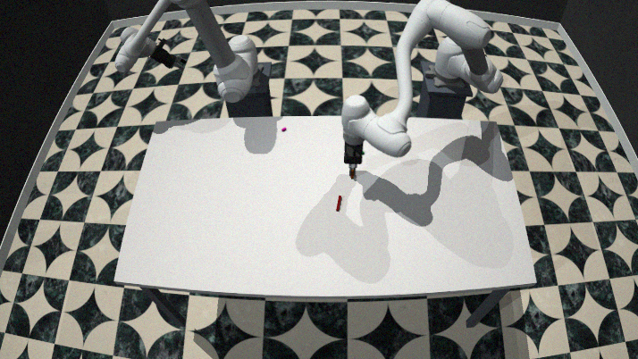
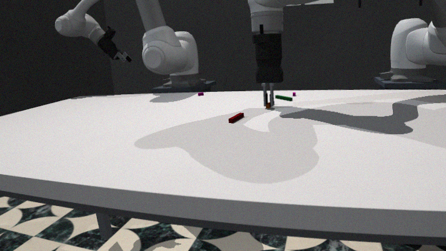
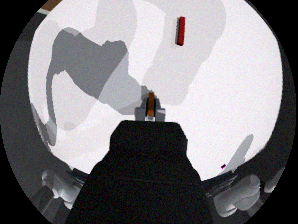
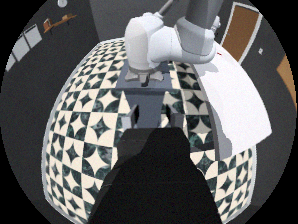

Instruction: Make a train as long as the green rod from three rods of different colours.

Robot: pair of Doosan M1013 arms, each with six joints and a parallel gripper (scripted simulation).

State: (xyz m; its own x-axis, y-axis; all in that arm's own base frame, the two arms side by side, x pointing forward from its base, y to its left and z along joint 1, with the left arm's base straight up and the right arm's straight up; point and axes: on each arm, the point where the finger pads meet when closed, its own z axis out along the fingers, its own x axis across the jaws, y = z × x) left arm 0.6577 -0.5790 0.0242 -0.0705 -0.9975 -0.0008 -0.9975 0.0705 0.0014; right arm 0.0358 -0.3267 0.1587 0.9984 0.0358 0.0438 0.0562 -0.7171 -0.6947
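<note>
The orange rod lies 2 cm below my left hand. From my left hand the other things lie so: green rod: 14 cm behind, 3 cm to the left, 2 cm below; then grey rod: 4 cm behind, 2 cm below; then blue rod: 6 cm behind, 2 cm below.
</note>
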